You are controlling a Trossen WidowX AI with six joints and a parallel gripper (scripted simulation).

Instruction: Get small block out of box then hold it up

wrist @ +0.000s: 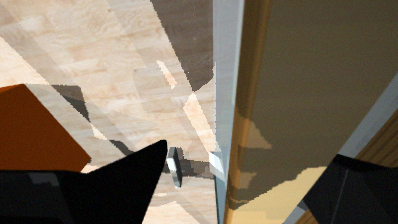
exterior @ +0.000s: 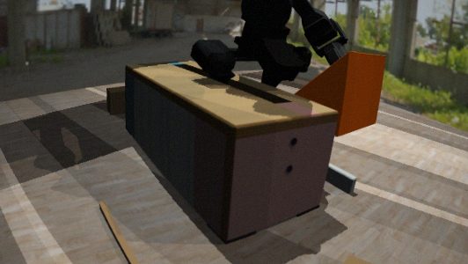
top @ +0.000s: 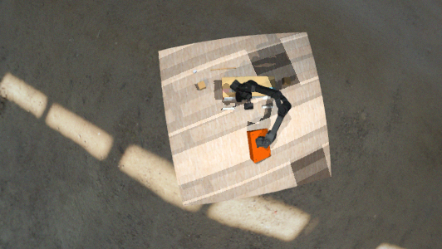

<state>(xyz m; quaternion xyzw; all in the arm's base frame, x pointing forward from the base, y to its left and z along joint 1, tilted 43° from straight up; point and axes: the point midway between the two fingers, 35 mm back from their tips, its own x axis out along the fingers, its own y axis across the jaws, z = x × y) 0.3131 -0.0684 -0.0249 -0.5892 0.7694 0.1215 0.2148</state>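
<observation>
My gripper tip is 40 mm short of the wooden-topped box and 20 mm above it. From my gripper tip the other things lie so: blue block 50 mm ahead, 30 mm to the right; thin wooden strip 280 mm ahead, 110 mm to the left, 80 mm below.
</observation>
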